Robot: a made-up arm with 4 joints.
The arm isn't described. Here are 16 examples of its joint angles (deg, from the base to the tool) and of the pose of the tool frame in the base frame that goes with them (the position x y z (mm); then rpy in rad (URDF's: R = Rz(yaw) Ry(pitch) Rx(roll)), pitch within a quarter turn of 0, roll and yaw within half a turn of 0).
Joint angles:
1: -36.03 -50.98 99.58 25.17
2: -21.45 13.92 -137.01 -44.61
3: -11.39 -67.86 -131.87 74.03
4: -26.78 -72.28 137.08 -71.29
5: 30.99 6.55 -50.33 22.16
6: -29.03 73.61 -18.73 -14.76
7: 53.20 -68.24 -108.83 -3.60
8: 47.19 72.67 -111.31 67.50
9: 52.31 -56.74 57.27 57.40
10: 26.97 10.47 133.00 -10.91
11: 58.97 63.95 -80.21 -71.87
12: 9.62 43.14 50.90 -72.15
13: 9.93 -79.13 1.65 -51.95
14: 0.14 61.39 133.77 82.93
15: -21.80 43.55 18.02 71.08
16: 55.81 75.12 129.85 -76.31
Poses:
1: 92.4 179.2 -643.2 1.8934 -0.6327 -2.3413
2: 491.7 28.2 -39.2 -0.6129 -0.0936 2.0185
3: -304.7 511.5 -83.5 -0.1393 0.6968 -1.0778
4: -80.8 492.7 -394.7 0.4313 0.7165 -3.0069
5: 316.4 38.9 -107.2 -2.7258 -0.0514 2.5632
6: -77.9 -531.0 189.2 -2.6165 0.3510 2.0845
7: -55.5 529.5 440.8 -1.9923 0.6676 -2.5309
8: 217.3 -3.8 -181.9 -1.1835 0.3825 1.9158
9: 158.7 810.2 -74.6 1.6158 -0.0960 -2.3898
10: 541.0 447.7 -257.2 0.3051 0.2265 2.5502
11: 181.5 139.8 -524.1 2.0132 -0.7470 -2.0549
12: 369.3 -167.9 -310.7 2.6328 1.0451 -2.8487
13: -9.2 730.5 -147.3 -3.0892 0.2280 -0.8378
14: 334.6 -97.2 -458.8 0.7042 -0.7025 3.0389
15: 3.3 -396.3 -115.1 2.9787 0.0930 1.2228
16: 154.0 109.4 -568.1 0.7692 0.2966 0.7562
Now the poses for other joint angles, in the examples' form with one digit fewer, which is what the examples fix.
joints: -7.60 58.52 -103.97 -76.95
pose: 236 -380 -100 -1.282 -1.133 1.524
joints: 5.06 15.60 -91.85 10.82
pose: 378 45 58 -1.621 0.164 2.575
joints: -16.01 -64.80 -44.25 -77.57
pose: 60 522 -315 2.952 -0.822 -0.632
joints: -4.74 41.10 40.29 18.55
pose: 204 -373 -370 2.533 -0.036 2.245
